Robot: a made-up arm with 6 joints. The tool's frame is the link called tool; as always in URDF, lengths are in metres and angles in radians. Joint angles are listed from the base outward. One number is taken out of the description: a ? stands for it. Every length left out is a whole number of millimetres.
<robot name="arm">
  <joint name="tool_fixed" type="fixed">
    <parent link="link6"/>
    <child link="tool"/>
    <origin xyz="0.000 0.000 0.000" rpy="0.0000 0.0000 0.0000"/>
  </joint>
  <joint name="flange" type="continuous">
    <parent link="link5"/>
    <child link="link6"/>
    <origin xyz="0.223 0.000 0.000" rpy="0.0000 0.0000 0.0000"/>
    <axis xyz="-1 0 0"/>
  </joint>
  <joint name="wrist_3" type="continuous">
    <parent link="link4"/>
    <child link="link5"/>
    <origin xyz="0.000 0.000 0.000" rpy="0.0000 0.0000 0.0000"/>
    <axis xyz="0 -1 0"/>
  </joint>
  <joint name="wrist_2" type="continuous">
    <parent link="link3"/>
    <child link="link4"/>
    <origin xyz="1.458 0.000 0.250" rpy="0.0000 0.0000 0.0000"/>
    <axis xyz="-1 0 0"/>
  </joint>
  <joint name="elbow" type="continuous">
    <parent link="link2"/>
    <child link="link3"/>
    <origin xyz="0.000 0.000 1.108" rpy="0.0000 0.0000 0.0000"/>
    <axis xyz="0 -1 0"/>
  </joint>
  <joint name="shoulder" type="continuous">
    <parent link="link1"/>
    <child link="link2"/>
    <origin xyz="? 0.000 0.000" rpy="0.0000 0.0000 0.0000"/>
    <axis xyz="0 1 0"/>
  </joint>
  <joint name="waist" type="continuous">
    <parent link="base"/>
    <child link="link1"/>
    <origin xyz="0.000 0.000 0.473" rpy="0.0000 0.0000 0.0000"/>
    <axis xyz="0 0 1"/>
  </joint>
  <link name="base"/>
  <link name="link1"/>
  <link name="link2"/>
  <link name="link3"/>
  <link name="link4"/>
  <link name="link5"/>
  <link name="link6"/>
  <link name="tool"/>
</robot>
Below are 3 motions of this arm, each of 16 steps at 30 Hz.
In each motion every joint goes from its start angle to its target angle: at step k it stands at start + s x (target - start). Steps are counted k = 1, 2, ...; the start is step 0. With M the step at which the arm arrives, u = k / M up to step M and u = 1 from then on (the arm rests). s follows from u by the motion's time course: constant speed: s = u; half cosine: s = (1 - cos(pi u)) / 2; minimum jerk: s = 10 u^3 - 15 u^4 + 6 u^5.
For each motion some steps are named. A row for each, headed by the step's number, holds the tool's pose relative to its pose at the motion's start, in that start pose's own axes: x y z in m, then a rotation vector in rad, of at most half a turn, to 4 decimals.
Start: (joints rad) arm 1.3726 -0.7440 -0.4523 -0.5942 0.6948 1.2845
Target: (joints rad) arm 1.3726 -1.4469 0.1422 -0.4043 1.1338 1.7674
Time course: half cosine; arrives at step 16
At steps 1, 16:
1: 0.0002 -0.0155 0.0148 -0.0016 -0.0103 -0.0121
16: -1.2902 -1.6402 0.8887 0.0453 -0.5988 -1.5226

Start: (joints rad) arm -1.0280 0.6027 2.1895 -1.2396 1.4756 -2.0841
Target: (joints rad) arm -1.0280 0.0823 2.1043 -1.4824 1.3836 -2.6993
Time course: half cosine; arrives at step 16
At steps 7, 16:
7: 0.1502 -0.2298 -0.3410 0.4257 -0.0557 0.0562
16: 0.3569 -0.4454 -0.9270 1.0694 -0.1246 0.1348

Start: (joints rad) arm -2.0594 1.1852 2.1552 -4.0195 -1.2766 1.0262
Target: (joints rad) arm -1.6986 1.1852 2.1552 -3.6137 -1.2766 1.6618
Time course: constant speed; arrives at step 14
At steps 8, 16:
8: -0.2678 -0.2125 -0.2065 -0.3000 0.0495 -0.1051
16: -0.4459 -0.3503 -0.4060 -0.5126 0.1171 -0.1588

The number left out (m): 0.211
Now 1 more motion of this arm.
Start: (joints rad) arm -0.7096 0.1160 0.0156 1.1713 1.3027 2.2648
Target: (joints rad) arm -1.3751 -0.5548 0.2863 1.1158 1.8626 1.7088
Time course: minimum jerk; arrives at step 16
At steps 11, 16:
11: -0.3886 -0.4361 -1.4409 -0.4572 0.0376 -0.2491
16: -0.3444 -0.7005 -1.6254 -0.5390 -0.0744 -0.3397

